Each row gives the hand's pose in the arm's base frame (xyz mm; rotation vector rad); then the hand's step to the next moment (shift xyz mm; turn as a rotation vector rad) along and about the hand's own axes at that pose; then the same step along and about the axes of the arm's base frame.
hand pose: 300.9 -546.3 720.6 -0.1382 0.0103 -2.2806
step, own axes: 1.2 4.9 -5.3 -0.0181 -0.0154 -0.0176
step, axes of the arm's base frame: 2.4 -4.3 -5.4 -0.0017 0.0231 -0.0184
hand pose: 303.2 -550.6 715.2 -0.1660 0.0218 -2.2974
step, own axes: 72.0 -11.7 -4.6 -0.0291 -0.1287 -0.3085
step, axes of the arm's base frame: -56.8 -45.8 4.4 -0.1152 0.0960 -0.3001
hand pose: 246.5 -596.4 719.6 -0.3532 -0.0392 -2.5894
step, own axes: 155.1 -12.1 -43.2 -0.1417 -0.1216 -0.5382
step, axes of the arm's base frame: -145.2 -70.5 -1.3 -0.0738 0.1236 -0.5512
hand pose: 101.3 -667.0 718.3 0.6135 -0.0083 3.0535
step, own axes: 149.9 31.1 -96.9 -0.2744 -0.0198 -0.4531
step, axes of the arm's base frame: -176.5 -26.2 -31.5 0.0786 0.0176 -0.5239
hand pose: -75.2 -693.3 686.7 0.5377 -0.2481 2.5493
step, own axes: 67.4 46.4 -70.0 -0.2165 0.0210 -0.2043
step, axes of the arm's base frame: -100.2 10.3 -38.2 0.0928 -0.0593 -0.2774
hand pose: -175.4 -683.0 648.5 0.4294 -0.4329 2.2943
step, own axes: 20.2 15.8 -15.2 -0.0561 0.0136 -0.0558
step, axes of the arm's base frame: -27.5 8.5 -7.6 0.0176 -0.0196 -0.0759
